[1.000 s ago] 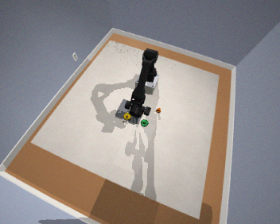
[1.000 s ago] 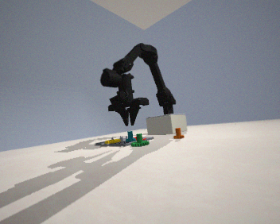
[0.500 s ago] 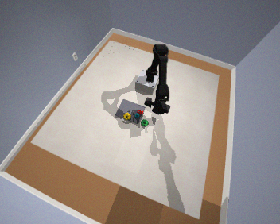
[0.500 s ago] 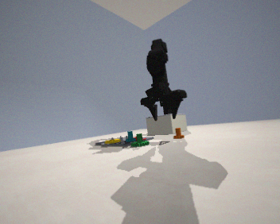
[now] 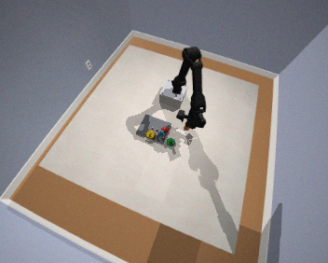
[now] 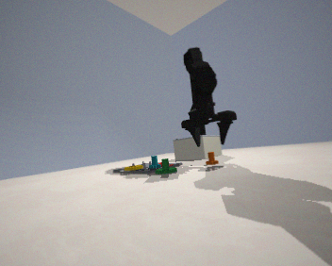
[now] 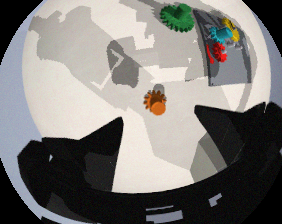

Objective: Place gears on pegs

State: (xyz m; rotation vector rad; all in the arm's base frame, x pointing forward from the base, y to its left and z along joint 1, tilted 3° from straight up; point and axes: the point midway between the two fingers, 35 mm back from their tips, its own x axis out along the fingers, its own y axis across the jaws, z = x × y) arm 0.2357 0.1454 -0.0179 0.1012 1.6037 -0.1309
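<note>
Right now the orange gear is 5 cm below my gripper tip. From my gripper tip the other things lie so: teal gear 10 cm ahead, 17 cm to the right, 4 cm below; then green gear 14 cm ahead, 9 cm to the right, 5 cm below; then yellow gear 13 cm ahead, 24 cm to the right, 5 cm below.
</note>
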